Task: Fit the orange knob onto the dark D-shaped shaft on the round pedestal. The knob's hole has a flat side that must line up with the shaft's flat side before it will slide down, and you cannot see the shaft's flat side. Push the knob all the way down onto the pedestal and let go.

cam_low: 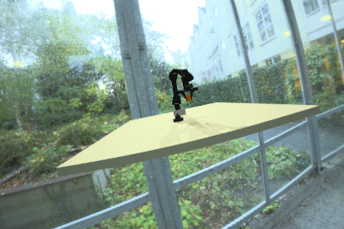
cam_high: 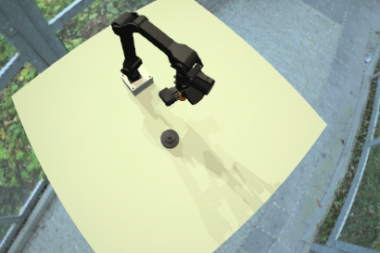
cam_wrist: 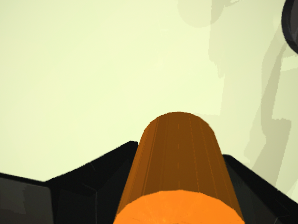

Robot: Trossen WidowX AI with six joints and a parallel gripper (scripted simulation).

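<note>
The pedestal lies 12 cm to the right of my gripper tip, 11 cm below it and 10 cm ahead of it. Also, from my gripper tip: orange knob: 2 cm above.
</note>
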